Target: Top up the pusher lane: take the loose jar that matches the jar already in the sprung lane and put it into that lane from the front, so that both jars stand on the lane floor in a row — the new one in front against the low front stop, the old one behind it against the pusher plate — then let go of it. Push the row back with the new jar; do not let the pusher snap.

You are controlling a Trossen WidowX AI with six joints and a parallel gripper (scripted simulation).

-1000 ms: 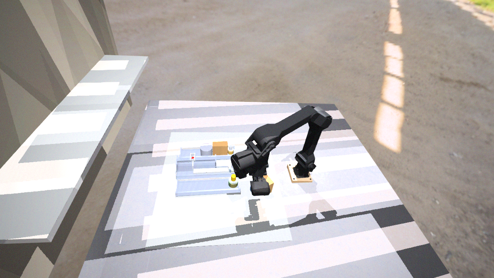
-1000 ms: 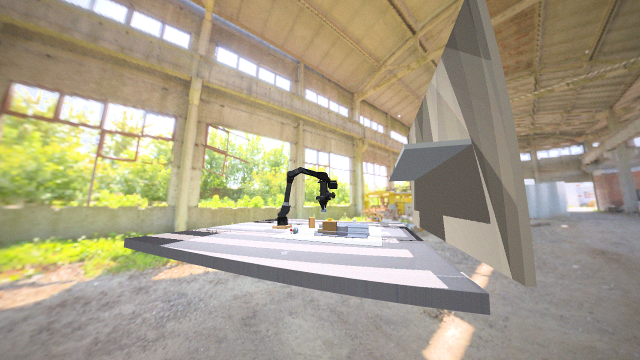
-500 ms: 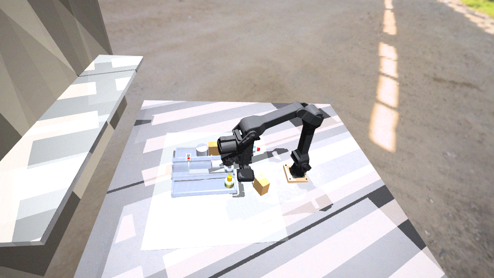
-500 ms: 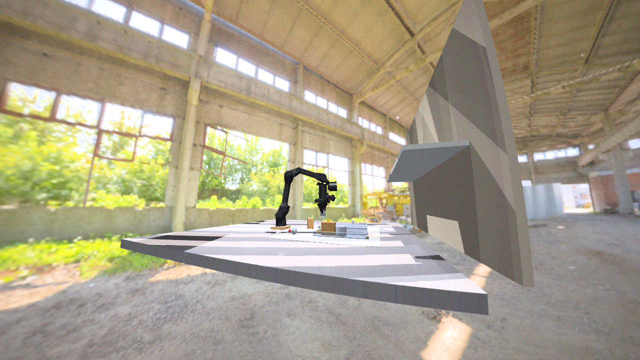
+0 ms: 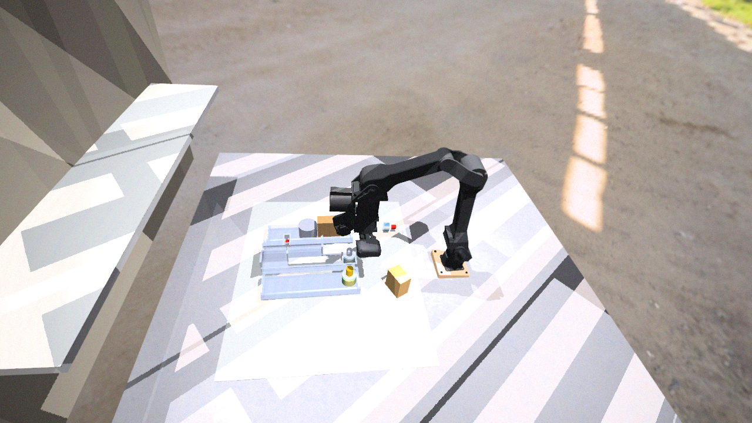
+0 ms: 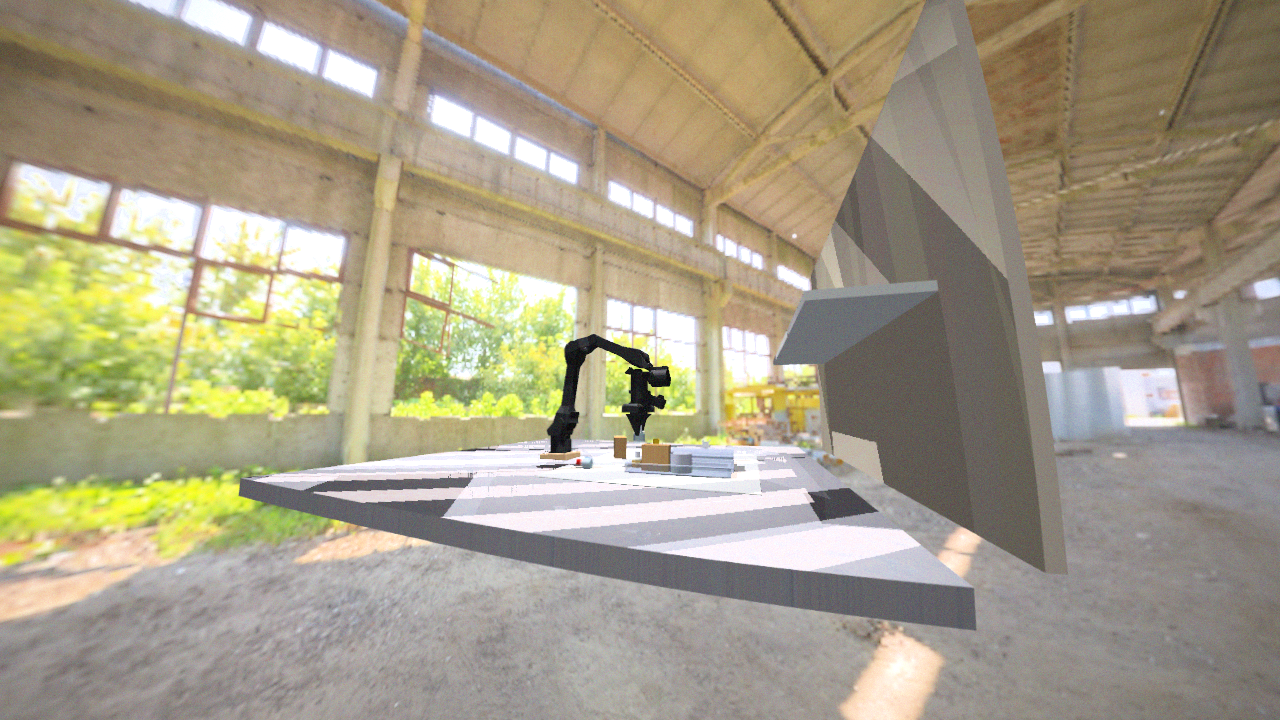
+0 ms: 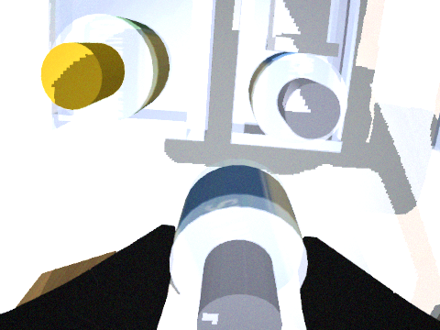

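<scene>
Right now my gripper tip is 150 mm to the left of the jar, 50 mm above it and 30 mm short of it. Also, from my gripper tip: grey cylinder 160 mm to the right, 150 mm ahead, 60 mm below; tan box 150 mm to the right, 80 mm ahead, 50 mm below; slanted shelf 550 mm ahead, 280 mm above, 60 mm to the right.
</scene>
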